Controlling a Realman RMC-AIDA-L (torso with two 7-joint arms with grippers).
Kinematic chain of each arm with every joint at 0, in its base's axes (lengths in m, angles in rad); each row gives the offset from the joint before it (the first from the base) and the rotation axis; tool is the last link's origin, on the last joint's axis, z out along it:
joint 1: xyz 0 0 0.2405 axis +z
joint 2: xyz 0 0 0 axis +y
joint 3: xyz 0 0 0.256 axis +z
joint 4: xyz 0 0 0 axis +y
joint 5: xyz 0 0 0.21 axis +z
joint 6: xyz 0 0 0 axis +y
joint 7: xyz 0 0 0.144 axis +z
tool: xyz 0 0 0
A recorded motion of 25 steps. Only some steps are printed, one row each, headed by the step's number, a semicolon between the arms.
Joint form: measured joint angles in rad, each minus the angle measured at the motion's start. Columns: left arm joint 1, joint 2, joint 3, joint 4, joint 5, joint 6, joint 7; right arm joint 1, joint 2, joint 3, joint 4, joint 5, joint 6, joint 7.
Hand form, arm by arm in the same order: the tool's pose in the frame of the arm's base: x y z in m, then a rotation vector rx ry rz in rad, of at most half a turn. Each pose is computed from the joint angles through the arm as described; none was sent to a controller.
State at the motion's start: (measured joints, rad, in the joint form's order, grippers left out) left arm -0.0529 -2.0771 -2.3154 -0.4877 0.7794 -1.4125 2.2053; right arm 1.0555 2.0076 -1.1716 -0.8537 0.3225 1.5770 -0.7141
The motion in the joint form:
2: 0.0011 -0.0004 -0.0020 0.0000 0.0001 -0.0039 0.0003; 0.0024 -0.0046 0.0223 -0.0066 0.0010 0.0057 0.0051
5: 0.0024 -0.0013 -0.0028 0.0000 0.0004 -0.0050 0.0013; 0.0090 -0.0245 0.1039 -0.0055 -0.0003 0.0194 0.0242
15: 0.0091 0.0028 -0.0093 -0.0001 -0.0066 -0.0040 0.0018; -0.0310 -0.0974 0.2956 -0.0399 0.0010 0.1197 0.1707
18: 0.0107 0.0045 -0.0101 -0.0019 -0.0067 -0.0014 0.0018; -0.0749 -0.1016 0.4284 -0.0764 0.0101 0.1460 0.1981
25: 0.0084 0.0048 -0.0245 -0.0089 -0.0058 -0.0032 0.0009; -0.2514 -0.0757 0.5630 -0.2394 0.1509 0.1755 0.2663
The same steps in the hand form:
2: -0.3798 0.2334 0.0933 -1.4636 -0.6687 -1.0607; 0.1469 0.4270 0.0207 -2.5666 0.8189 -0.7772
5: -0.3799 0.2328 0.0930 -1.4627 -0.6685 -1.0603; 0.1475 0.4324 0.0355 -2.5387 0.9131 -0.6934
15: -0.3830 0.2299 0.0968 -1.4474 -0.6676 -1.0522; 0.1699 0.4310 0.0863 -2.3671 1.3072 -0.4969
18: -0.3839 0.2295 0.0979 -1.4460 -0.6673 -1.0477; 0.1860 0.4249 0.1031 -2.3006 1.4669 -0.3327
25: -0.3837 0.2302 0.1020 -1.4360 -0.6543 -1.0488; 0.2243 0.3961 0.1270 -2.1521 1.6826 0.0072

